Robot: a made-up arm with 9 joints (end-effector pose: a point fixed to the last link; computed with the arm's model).
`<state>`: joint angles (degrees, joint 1 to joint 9).
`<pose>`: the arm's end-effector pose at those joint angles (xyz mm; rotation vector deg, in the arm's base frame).
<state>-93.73 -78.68 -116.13 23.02 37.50 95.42 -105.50 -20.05 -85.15</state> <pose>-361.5 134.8 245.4 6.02 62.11 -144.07</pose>
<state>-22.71 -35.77 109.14 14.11 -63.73 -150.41 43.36 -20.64 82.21</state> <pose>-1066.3 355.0 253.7 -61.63 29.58 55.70</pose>
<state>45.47 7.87 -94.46 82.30 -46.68 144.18 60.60 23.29 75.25</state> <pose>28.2 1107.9 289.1 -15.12 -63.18 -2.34</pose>
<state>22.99 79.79 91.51 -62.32 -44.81 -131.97 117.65 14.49 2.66</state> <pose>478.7 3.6 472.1 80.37 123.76 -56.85</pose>
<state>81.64 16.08 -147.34 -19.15 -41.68 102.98 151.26 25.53 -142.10</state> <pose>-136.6 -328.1 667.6 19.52 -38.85 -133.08</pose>
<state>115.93 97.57 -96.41 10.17 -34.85 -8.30 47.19 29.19 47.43</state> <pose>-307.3 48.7 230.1 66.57 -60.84 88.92</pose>
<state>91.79 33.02 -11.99 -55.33 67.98 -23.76 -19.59 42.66 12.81</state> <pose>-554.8 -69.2 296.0 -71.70 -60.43 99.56</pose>
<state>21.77 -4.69 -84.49 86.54 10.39 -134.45 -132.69 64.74 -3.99</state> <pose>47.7 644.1 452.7 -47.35 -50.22 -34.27</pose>
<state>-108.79 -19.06 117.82 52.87 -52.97 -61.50 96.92 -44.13 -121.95</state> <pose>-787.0 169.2 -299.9 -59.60 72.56 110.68</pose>
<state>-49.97 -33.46 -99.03 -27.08 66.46 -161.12 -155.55 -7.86 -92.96</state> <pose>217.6 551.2 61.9 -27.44 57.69 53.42</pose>
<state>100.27 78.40 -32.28 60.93 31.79 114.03 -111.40 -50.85 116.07</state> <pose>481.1 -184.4 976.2 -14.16 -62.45 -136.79</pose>
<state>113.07 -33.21 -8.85 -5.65 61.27 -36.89 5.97 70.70 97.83</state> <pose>354.9 340.2 1139.4 -57.86 -42.72 -153.45</pose>
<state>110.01 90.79 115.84 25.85 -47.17 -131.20 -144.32 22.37 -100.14</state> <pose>171.9 149.3 175.0 -133.44 -67.10 80.56</pose>
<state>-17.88 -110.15 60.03 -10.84 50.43 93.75 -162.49 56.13 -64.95</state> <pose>154.2 477.8 903.0 5.54 0.02 53.95</pose>
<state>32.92 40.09 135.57 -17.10 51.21 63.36 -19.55 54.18 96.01</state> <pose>-524.0 -145.9 923.2 -22.10 -6.28 156.12</pose>
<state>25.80 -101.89 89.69 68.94 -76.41 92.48 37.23 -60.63 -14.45</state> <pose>596.9 478.2 585.3 1.57 -37.35 19.54</pose>
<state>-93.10 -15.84 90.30 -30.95 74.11 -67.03 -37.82 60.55 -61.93</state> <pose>-164.0 758.2 189.1 -85.22 -90.52 -25.25</pose>
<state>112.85 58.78 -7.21 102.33 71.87 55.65 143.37 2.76 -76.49</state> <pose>183.7 209.5 255.6 -0.07 49.41 16.12</pose>
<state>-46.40 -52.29 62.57 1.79 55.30 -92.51 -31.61 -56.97 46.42</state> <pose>-252.2 650.9 852.5 23.34 83.82 8.15</pose>
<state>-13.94 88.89 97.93 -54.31 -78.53 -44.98 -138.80 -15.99 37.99</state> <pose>229.0 -362.9 904.9 119.78 79.27 77.85</pose>
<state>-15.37 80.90 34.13 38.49 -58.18 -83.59 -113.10 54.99 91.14</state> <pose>-266.7 412.2 60.0 -80.51 79.76 59.07</pose>
